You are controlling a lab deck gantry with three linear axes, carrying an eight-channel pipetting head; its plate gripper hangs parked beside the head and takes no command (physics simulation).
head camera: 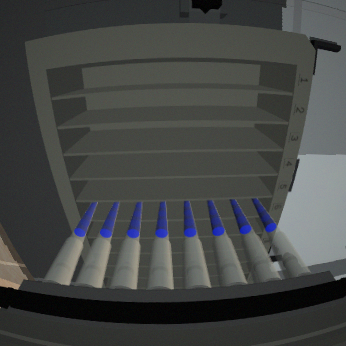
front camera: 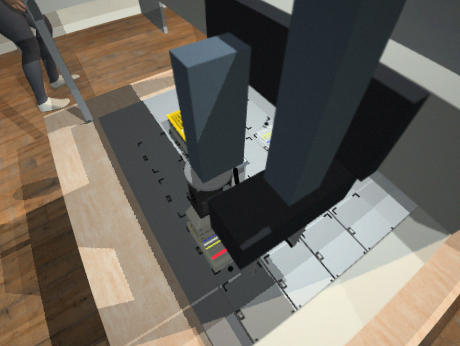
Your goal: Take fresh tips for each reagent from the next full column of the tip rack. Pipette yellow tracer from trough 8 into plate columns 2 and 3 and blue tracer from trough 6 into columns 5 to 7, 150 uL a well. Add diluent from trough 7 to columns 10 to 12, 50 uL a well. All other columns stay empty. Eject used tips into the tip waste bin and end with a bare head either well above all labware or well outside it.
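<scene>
The head's row of pipette tips point(head camera: 161, 220) holds blue liquid. The tips' lower ends reach into the trough carrier point(head camera: 165, 42) point(front camera: 194, 218) at trough 6, just past the divider after trough 5. Troughs 7 and 8 are mostly hidden behind tips in the head view. In the front view the carrier shows blue, white, yellow and red strips. The plate point(front camera: 264, 134), half hidden, shows yellow wells and some blue; columns cannot be read. The yellow tip rack point(front camera: 176, 124) is partly hidden. My plate gripper point(front camera: 295, 238) is open, with no labware seen in it; its black body hides most of the fingers.
The head's blue-grey column point(front camera: 215, 110) and the gripper's taller column point(front camera: 325, 100) block much of the deck point(front camera: 145, 165). The waste bin is mostly hidden behind them. A dark back wall stands at the rear. A person's legs point(front camera: 32, 60) show beyond the deck's left edge.
</scene>
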